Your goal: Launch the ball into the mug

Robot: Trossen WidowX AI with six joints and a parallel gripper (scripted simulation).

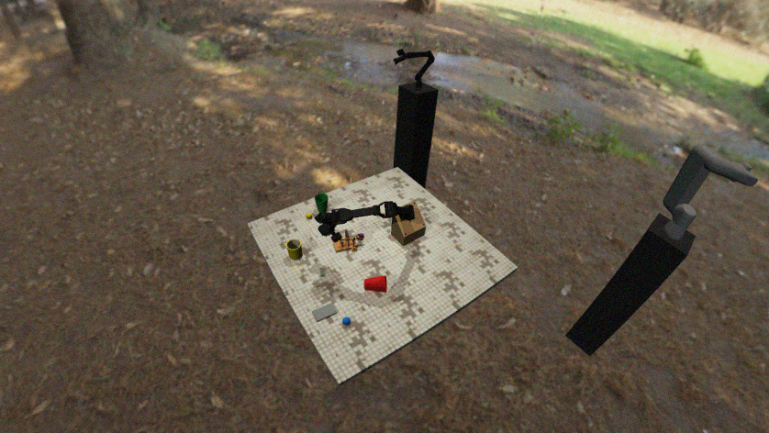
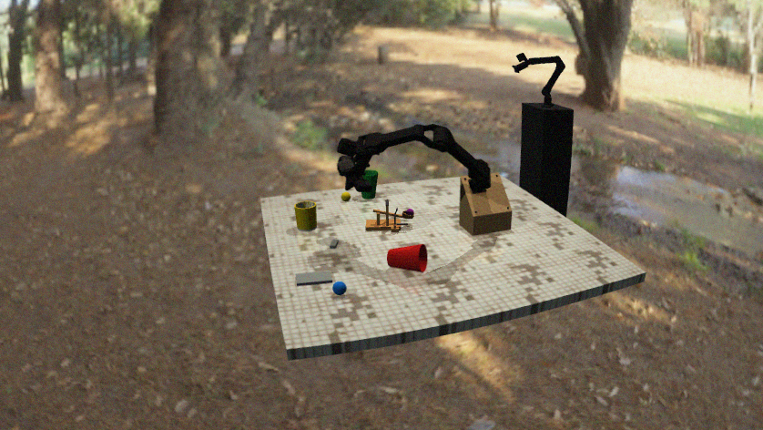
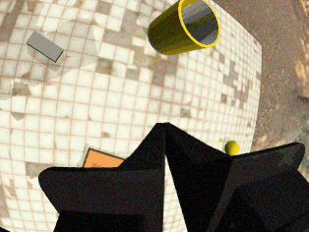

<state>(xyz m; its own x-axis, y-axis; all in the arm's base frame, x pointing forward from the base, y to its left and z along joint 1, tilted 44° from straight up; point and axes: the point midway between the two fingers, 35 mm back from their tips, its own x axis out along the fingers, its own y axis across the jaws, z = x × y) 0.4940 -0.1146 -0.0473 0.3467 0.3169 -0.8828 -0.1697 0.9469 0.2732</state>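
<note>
My gripper tip is now 25 cm past the purple ball, 4 cm to the right of it and 11 cm above it. The rest, counted from my gripper tip: orange catapult 18 cm behind, 4 cm to the left, 12 cm below; small grey block 9 cm ahead, 11 cm to the left, 17 cm below; yellow mug 15 cm ahead, 10 cm to the right, 15 cm below.
</note>
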